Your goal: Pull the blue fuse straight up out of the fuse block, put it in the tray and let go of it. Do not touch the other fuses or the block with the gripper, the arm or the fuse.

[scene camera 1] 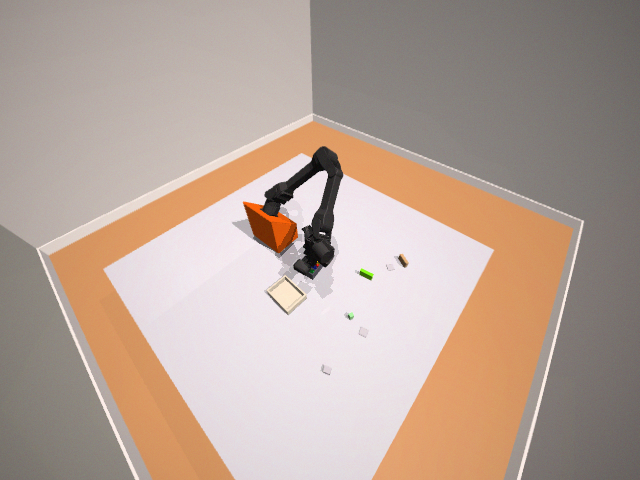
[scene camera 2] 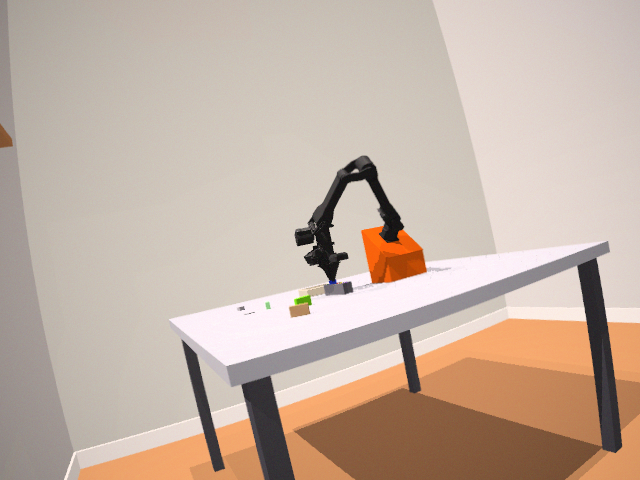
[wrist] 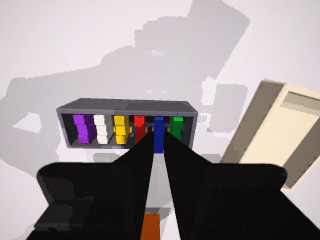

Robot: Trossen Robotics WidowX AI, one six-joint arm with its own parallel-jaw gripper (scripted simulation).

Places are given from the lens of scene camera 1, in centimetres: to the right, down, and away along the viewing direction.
beige tray point(scene camera 1: 284, 292): -15, 22, 99
